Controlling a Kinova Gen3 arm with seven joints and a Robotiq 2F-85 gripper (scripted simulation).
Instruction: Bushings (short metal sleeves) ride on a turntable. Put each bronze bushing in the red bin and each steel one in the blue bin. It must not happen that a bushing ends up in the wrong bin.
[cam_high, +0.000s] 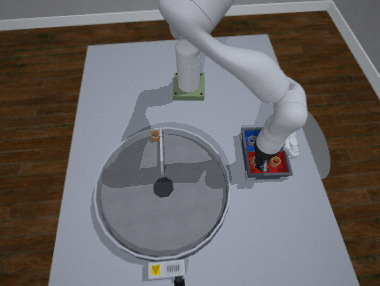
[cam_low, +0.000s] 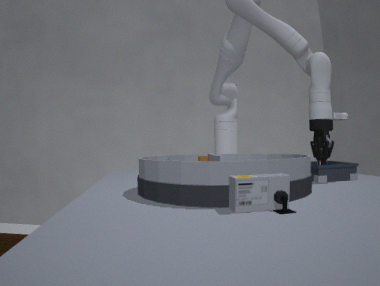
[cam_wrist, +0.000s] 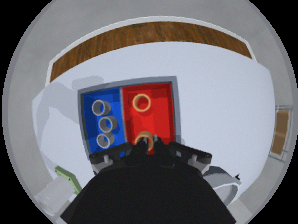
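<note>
The bin lies 50 mm behind my hand, 30 mm to the left of it and 20 mm below it. Round my hand: round grey turntable 100 mm ahead, 310 mm to the right, 10 mm above.
</note>
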